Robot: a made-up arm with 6 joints.
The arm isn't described. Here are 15 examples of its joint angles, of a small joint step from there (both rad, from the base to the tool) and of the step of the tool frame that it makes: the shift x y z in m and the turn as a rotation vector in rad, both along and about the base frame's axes.
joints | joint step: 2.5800 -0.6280 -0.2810 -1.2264 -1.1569 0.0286 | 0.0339 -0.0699 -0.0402 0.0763 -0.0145 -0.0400
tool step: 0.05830 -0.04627 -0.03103 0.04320 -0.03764 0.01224
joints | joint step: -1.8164 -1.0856 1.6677 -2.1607 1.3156 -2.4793 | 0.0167 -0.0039 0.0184 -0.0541 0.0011 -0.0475
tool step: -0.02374 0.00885 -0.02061 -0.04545 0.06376 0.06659
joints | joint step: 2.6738 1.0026 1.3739 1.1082 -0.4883 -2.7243 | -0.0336 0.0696 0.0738 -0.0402 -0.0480 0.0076
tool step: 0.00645 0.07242 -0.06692 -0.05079 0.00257 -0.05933
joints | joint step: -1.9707 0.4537 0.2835 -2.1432 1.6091 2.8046 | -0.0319 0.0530 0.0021 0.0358 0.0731 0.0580
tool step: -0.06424 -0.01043 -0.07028 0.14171 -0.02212 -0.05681
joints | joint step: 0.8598 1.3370 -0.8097 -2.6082 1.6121 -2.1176 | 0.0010 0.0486 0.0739 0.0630 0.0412 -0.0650
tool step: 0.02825 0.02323 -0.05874 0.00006 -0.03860 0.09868
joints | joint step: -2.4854 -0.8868 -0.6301 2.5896 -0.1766 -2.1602 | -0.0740 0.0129 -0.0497 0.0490 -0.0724 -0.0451
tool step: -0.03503 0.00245 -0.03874 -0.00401 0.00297 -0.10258
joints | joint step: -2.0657 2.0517 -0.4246 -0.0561 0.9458 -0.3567 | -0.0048 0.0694 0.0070 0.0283 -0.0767 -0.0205
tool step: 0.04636 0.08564 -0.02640 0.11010 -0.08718 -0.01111
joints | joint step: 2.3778 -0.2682 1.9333 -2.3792 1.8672 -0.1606 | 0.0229 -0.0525 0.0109 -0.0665 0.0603 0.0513
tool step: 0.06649 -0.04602 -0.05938 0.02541 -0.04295 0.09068
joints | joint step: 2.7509 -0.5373 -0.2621 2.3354 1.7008 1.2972 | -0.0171 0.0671 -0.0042 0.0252 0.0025 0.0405
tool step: -0.07558 0.04409 -0.02711 0.00709 -0.05120 0.00727
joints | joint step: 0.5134 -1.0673 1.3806 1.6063 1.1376 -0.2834 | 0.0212 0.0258 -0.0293 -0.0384 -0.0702 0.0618
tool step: 0.04559 -0.01643 0.07288 0.03340 0.01790 0.08012
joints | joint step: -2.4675 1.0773 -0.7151 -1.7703 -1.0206 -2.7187 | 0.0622 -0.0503 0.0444 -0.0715 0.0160 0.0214
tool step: -0.00465 -0.09829 0.05145 -0.04758 0.10208 0.00629
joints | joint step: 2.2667 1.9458 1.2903 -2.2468 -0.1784 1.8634 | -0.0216 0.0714 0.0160 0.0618 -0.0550 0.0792
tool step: 0.06290 -0.02075 -0.11835 0.04750 -0.07280 0.09288
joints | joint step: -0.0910 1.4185 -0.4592 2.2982 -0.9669 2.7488 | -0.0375 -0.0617 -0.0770 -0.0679 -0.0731 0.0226
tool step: -0.04021 -0.04797 0.07496 -0.08364 -0.00766 -0.06930
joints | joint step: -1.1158 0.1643 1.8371 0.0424 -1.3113 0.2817 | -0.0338 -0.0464 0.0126 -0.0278 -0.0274 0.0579
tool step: -0.04314 0.09207 -0.00908 -0.05121 0.03860 -0.02746
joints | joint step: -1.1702 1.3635 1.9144 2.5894 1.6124 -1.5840 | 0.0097 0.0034 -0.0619 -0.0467 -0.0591 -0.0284
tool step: 0.03732 -0.02906 -0.04321 0.05544 -0.05019 -0.01599
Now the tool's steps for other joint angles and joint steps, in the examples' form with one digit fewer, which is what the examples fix.
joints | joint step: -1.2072 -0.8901 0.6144 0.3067 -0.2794 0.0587 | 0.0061 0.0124 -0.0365 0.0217 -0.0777 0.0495
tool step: 0.0168 -0.0647 0.0098 0.1202 0.0427 -0.0632
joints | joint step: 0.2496 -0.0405 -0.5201 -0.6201 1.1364 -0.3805 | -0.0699 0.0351 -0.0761 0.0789 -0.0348 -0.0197
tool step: 0.0253 -0.0672 -0.1070 -0.0700 0.1183 -0.0047
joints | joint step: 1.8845 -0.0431 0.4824 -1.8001 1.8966 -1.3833 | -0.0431 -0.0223 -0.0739 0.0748 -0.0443 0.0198
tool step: 0.0357 0.0099 -0.0256 -0.0351 -0.0973 -0.0347
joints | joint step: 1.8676 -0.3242 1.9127 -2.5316 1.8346 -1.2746 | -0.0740 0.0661 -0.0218 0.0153 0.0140 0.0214
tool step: -0.0791 0.0962 0.0703 -0.1072 -0.0300 -0.0868
